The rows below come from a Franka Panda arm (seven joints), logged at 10 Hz.
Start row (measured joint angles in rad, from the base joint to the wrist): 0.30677 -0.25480 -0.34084 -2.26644 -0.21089 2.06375 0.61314
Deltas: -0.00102 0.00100 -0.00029 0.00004 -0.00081 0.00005 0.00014; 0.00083 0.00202 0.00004 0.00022 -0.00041 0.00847 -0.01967; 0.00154 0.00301 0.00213 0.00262 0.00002 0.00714 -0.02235; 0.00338 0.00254 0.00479 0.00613 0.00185 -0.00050 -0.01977; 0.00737 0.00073 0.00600 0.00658 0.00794 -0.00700 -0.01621; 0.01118 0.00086 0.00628 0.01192 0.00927 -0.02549 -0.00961; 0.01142 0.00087 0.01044 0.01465 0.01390 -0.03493 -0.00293; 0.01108 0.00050 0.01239 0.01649 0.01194 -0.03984 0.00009; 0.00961 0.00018 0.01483 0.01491 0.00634 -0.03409 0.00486; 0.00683 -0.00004 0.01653 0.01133 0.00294 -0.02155 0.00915
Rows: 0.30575 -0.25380 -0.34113 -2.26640 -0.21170 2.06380 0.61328; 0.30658 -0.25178 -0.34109 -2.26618 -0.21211 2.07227 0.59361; 0.30812 -0.24877 -0.33896 -2.26356 -0.21209 2.07941 0.57126; 0.31150 -0.24623 -0.33417 -2.25743 -0.21024 2.07891 0.55149; 0.31887 -0.24550 -0.32817 -2.25085 -0.20230 2.07191 0.53528; 0.33005 -0.24464 -0.32189 -2.23893 -0.19303 2.04642 0.52567; 0.34147 -0.24377 -0.31145 -2.22428 -0.17913 2.01149 0.52274; 0.35255 -0.24327 -0.29906 -2.20779 -0.16719 1.97165 0.52283; 0.36216 -0.24309 -0.28423 -2.19288 -0.16085 1.93756 0.52769; 0.36899 -0.24313 -0.26770 -2.18155 -0.15791 1.91601 0.53684
